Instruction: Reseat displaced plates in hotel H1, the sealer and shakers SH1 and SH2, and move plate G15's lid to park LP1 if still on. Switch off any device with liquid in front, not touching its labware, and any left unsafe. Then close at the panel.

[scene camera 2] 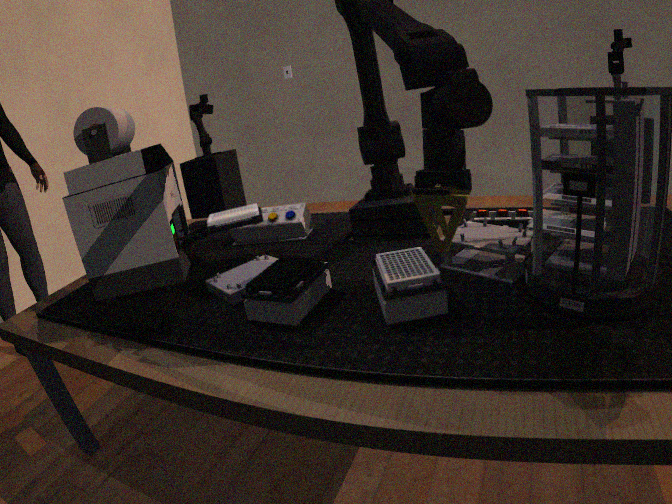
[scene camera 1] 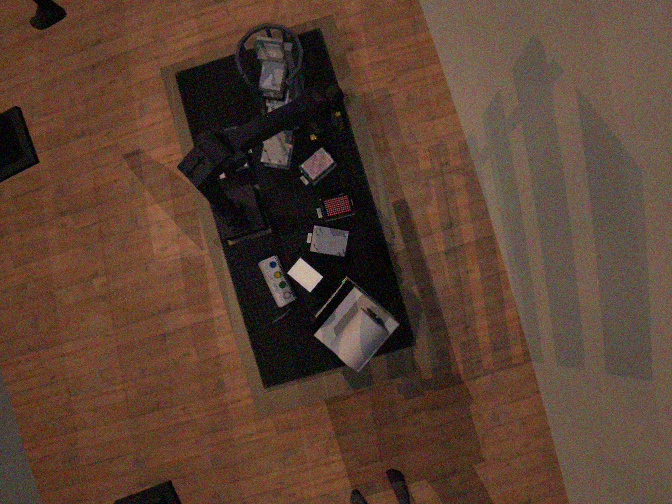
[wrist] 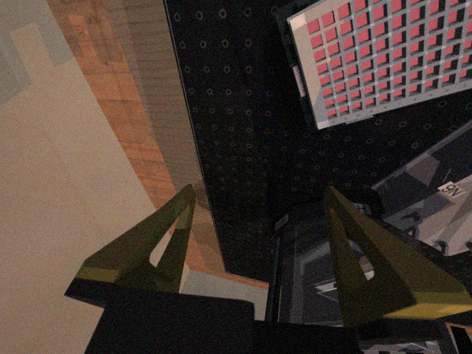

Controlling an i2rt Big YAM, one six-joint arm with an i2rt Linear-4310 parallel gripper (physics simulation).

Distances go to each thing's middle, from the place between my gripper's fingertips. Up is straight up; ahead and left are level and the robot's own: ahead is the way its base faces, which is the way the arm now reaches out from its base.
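Plate hotel H1 (scene camera 2: 594, 150): from my hand, 26 cm to the left, 11 cm behind, 4 cm above. Flat pad (scene camera 2: 229, 286): 41 cm to the right of my hand, 18 cm behind, 12 cm below.
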